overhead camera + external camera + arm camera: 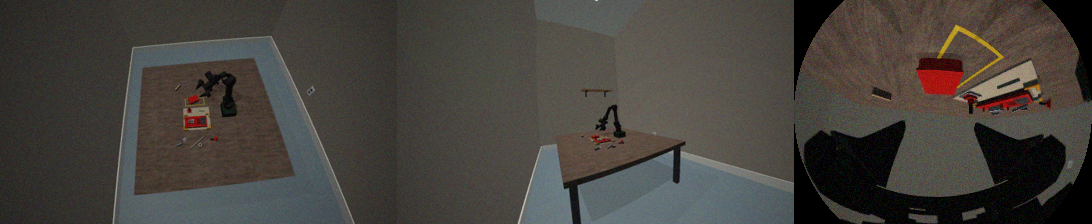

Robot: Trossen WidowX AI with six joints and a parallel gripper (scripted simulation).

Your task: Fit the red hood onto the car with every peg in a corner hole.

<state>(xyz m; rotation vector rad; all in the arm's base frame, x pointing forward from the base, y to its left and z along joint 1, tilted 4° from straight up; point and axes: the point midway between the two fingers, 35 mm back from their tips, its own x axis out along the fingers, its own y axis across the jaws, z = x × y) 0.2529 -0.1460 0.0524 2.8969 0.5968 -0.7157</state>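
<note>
Right now the red hood is 4 cm ahead of my gripper tip, 1 cm to the left of it and 9 cm below it. Also, from my gripper tip: metal rod (45 cm to the left, 9 cm below); then short wooden dowel (21 cm ahead, 13 cm to the right, 9 cm below).
</note>
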